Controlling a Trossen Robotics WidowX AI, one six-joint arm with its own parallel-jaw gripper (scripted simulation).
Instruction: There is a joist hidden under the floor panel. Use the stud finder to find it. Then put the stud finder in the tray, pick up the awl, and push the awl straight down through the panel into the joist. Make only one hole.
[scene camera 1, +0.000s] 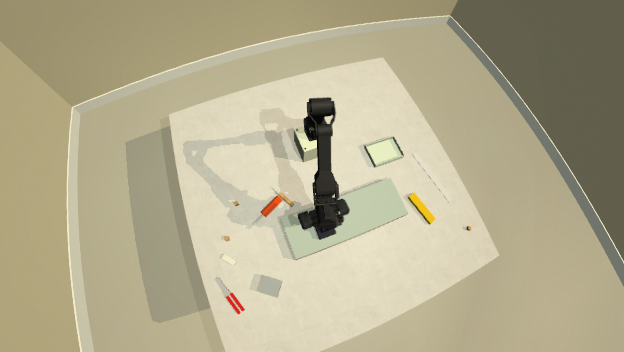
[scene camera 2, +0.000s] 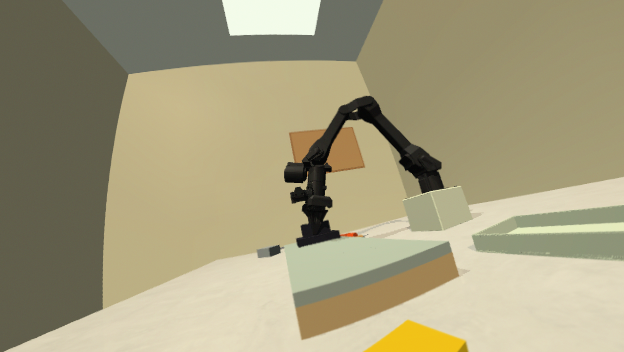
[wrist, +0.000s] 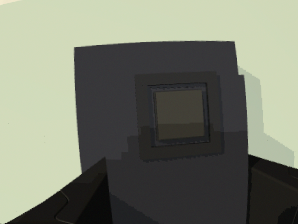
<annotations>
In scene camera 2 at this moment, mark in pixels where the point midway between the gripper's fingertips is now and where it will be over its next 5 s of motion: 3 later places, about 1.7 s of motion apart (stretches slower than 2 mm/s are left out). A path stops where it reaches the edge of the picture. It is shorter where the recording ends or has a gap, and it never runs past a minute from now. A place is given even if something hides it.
My gripper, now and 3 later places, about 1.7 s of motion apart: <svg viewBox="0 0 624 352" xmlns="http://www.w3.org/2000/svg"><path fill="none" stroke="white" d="M313 234L319 235L331 236L350 238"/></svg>
</annotations>
